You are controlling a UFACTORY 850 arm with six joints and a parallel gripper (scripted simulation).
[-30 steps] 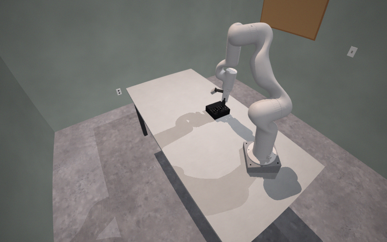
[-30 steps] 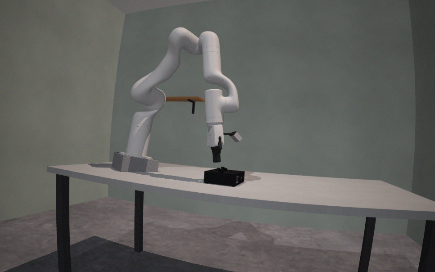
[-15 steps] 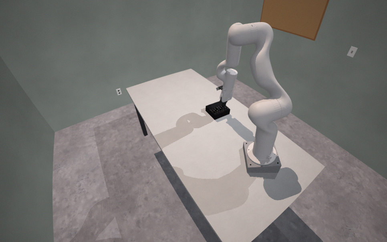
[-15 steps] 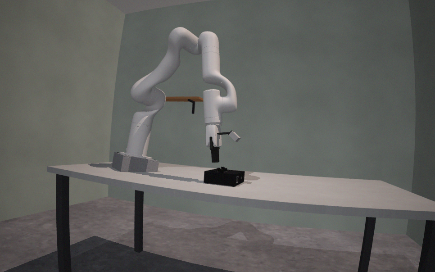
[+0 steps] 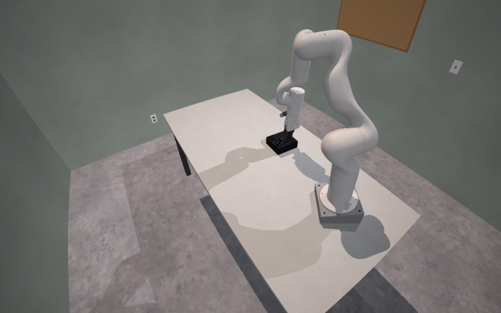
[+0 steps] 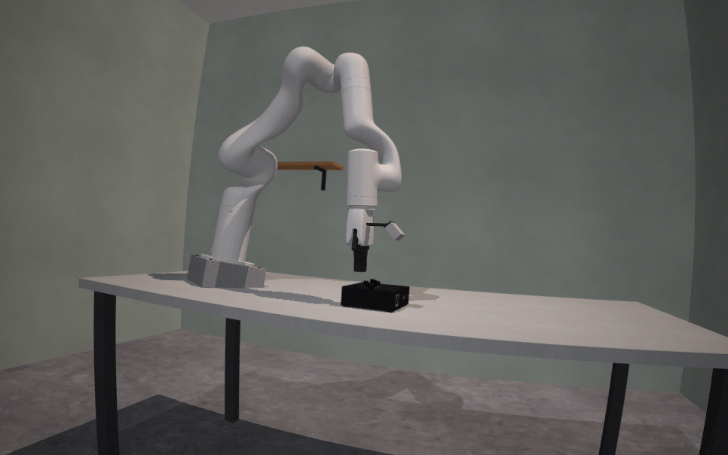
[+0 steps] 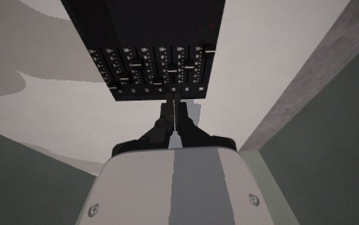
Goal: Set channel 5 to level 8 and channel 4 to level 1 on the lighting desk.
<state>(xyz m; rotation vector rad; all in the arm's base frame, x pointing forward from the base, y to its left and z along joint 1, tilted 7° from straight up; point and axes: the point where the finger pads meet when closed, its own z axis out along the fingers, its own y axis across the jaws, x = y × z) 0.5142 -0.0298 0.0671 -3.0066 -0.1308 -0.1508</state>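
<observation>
My gripper is now 30 mm short of the channel 5 fader cap and 50 mm above it. Also, from my hand: channel 1 fader cap (90 mm to the left, 50 mm below); then channel 4 fader cap (10 mm ahead, 20 mm to the left, 50 mm below).
</observation>
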